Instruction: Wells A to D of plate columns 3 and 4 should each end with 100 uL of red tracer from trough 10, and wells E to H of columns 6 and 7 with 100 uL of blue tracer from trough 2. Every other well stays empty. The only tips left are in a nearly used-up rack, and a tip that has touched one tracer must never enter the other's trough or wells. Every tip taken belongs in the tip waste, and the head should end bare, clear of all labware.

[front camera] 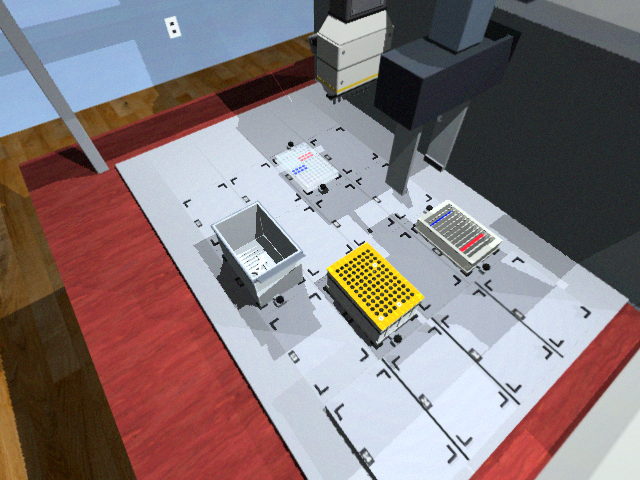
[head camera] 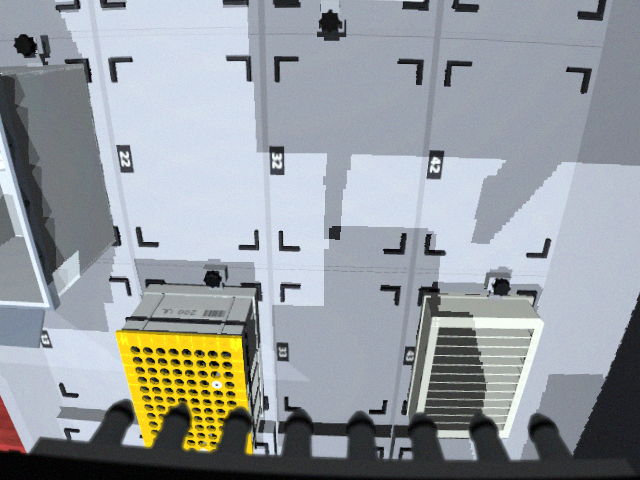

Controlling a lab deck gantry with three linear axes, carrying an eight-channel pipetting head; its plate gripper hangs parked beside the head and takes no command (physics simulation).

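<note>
The pipetting head (front camera: 351,56) is high over the back of the deck; its channels (head camera: 330,428) are bare. The parked plate gripper (front camera: 418,175) hangs beside it, fingers apart and empty. The clear plate (front camera: 318,174) shows two short adjacent red columns and two blue ones; other wells look colourless. The yellow tip rack (front camera: 368,246) (head camera: 180,338) holds three visible white tips, scattered. The trough block (front camera: 439,248) (head camera: 485,322) has a blue strip and a red strip in the front view; no colour shows in the head view. The tip waste bin (front camera: 281,284) (head camera: 67,144) holds loose white tips.
Black locating knobs (front camera: 279,299) (head camera: 212,279) stand beside the labware. Low corner brackets (head camera: 121,67) mark the deck positions. A grey post (front camera: 67,108) rises at the deck's left rear. A red border (front camera: 129,268) runs along the deck's left side.
</note>
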